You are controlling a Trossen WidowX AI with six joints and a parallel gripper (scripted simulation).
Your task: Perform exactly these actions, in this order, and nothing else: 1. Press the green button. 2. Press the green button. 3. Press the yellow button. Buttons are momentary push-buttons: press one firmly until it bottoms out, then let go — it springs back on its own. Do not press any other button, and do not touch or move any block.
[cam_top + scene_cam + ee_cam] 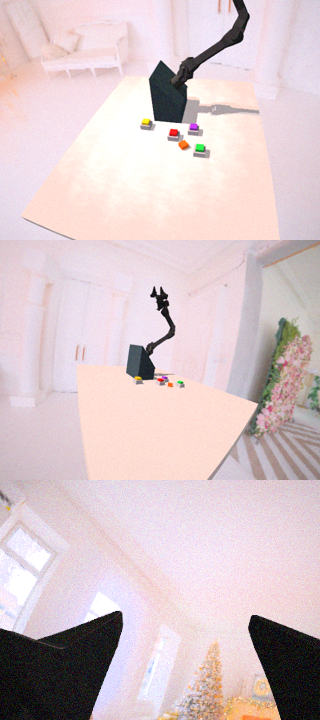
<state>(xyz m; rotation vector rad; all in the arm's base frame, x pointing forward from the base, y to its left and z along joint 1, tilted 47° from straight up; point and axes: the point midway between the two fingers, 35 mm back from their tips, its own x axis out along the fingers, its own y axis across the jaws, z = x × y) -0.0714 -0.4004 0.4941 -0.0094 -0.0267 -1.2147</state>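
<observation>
Right now my gripper tip is 36 cm short of the green button, 9 cm to the right of it and 77 cm above it. From my gripper tip the other things lie so: red button 29 cm ahead, 4 cm to the right, 77 cm below; then yellow button 24 cm ahead, 18 cm to the right, 77 cm below; then purple button 24 cm ahead, 5 cm to the left, 77 cm below.
</observation>
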